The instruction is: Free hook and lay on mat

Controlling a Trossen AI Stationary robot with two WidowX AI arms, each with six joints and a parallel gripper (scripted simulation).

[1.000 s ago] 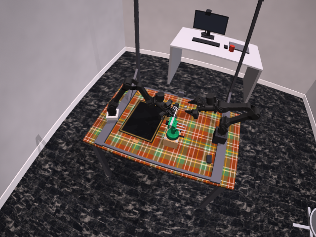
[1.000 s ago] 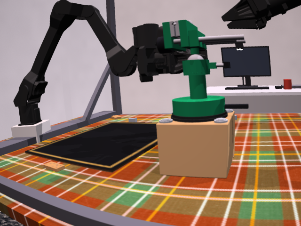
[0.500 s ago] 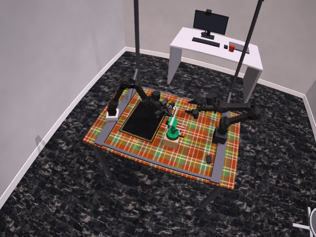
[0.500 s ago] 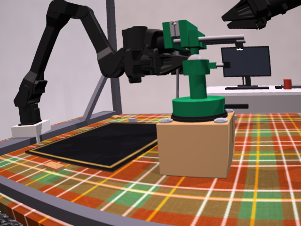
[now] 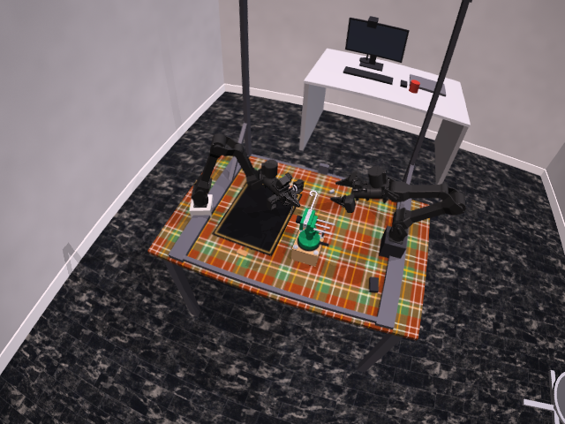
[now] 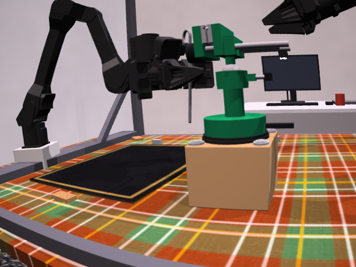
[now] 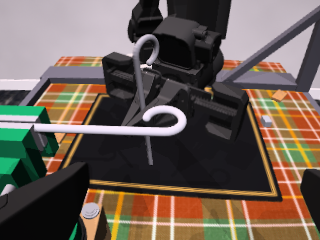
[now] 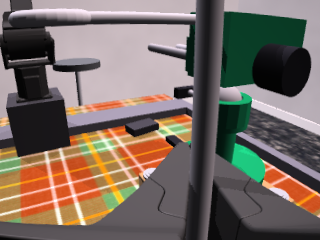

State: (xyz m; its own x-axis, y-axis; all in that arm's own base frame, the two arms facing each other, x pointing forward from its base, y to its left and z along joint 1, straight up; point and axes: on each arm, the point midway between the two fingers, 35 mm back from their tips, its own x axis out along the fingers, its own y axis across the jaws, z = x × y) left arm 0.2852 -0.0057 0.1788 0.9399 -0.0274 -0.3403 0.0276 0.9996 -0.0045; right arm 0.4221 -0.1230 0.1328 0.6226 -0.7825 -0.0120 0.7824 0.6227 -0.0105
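My right hand is 18 cm above the mat, 17 cm to the left of it and 5 cm past it. The rest, counted from my right hand: black block: 40 cm to the left, 21 cm ahead, 18 cm below; grey bit: 27 cm behind, 20 cm to the right, 18 cm below; tan block: 14 cm below, 11 cm ahead, 9 cm to the left.
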